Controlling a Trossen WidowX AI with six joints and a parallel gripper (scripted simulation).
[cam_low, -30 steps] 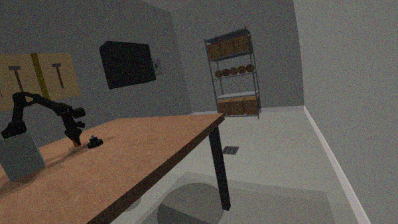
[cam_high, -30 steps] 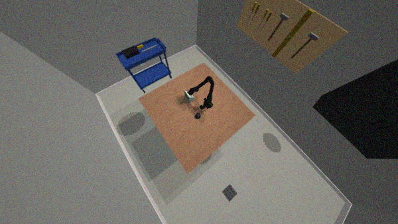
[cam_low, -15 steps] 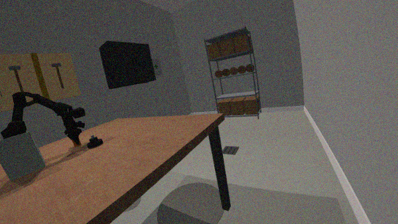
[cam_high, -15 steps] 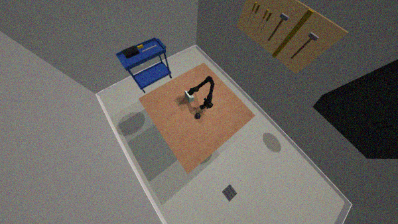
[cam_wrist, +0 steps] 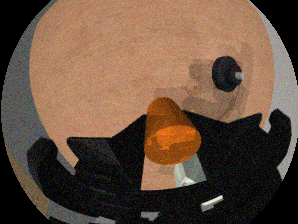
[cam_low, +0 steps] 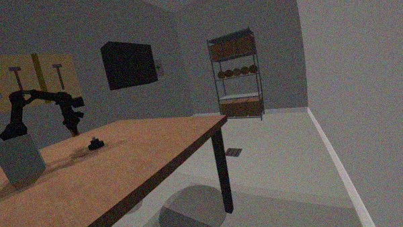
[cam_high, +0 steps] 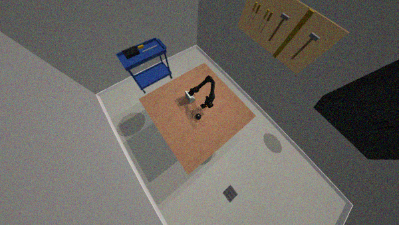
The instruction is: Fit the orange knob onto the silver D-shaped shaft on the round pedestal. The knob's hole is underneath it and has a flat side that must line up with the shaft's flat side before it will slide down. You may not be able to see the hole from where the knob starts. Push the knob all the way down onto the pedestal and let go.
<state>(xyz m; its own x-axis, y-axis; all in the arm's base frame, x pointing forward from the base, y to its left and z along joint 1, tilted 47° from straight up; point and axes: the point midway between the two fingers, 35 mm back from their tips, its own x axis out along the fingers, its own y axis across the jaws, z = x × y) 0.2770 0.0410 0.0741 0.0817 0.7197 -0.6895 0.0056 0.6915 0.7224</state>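
The orange knob lies 30 mm above my gripper tip. The rest, counted from my gripper tip: dark round pedestal (170 mm to the right, 50 mm below, 40 mm ahead).
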